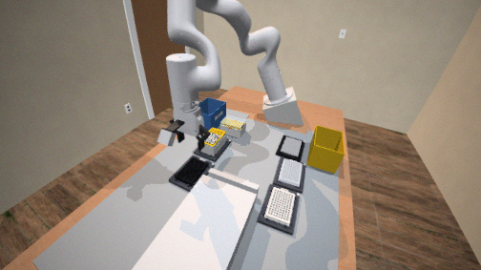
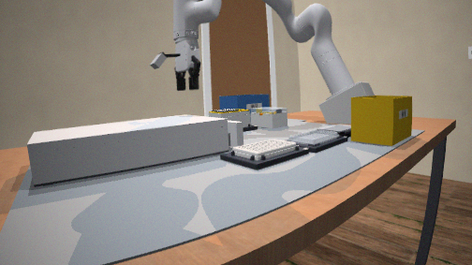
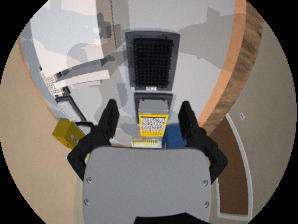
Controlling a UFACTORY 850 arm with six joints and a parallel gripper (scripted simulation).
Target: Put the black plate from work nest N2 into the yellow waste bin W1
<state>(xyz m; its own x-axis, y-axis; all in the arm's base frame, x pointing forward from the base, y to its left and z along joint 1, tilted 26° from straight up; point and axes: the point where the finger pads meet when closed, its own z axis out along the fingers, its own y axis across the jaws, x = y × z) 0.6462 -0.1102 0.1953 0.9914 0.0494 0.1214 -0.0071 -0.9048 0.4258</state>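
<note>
Right now my hand is 1 cm short of the black plate, 1 cm to the left of it and 14 cm above it. Also, from my hand: yellow-topped tip box: 18 cm behind, 2 cm to the right, 11 cm below; long white cooler: 19 cm ahead, 19 cm to the left, 13 cm below; dark work nest N2: 1 cm ahead, 1 cm to the right, 16 cm below.
</note>
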